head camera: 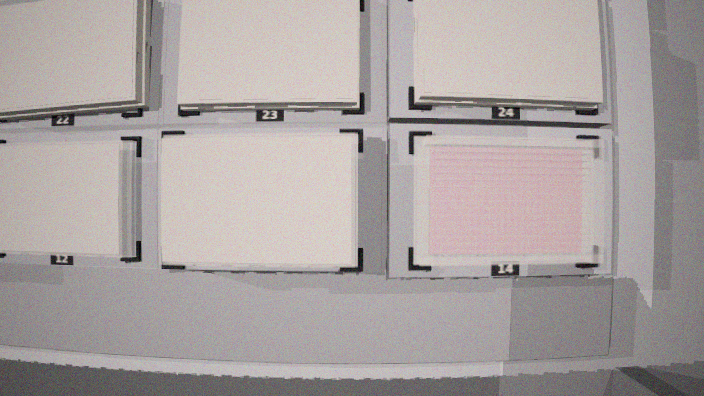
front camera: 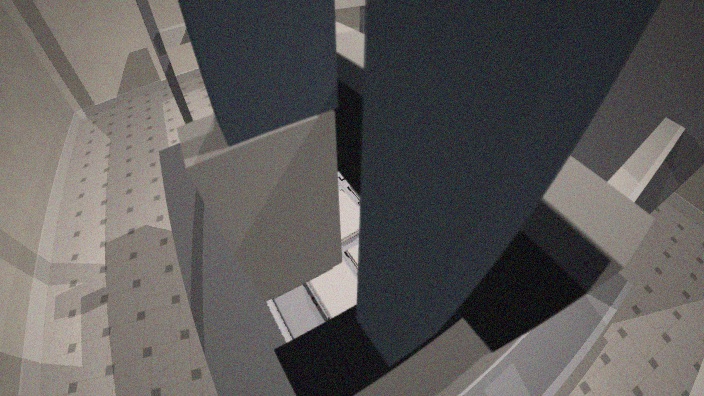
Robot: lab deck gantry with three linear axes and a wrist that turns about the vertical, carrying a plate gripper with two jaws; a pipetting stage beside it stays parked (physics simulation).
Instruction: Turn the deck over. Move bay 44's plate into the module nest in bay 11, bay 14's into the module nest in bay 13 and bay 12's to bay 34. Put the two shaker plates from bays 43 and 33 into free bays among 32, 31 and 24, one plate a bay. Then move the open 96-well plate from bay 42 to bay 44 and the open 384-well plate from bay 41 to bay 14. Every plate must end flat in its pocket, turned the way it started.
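Places are measured from the robot's base along level axes (x ahead, y left, z up), in millimetres.
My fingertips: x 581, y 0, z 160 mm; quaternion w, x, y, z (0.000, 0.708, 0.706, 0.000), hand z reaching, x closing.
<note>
For each thing: its top centre in the pictures, then the offset to it from my fingertips. "*": a spot on its surface instead.
- pink-filled open plate, centre of its top: [head camera: 516, 201] 25 mm back, 43 mm left, 131 mm down
- bay 22, a spot on its surface: [head camera: 65, 55] * 337 mm back, 147 mm left, 143 mm down
- bay 23, a spot on its surface: [head camera: 267, 50] * 188 mm back, 145 mm left, 146 mm down
In the head camera view a pink-filled open plate [head camera: 505, 200] with a pale rim lies in the pocket of bay 14, level and square to the corner marks. A white-topped plate [head camera: 260, 200] is in the position between bays 12 and 14; its label does not show. Another white-topped plate [head camera: 60, 197] is at bay 12, cut by the left edge. A white-topped plate [head camera: 507, 50] stands at bay 24. My gripper's jaws do not show in either view; the gantry's column hides that part in the front view. Bays 41, 42, 43, 44 and 33 cannot be made out.
White-topped plates stand at bay 22 [head camera: 65, 55] and bay 23 [head camera: 267, 50]. In the front view a dark blue gantry column [front camera: 465, 150] and a beige block [front camera: 280, 215] hide most of the deck. Slivers of pale plates [front camera: 340, 290] show between them.
</note>
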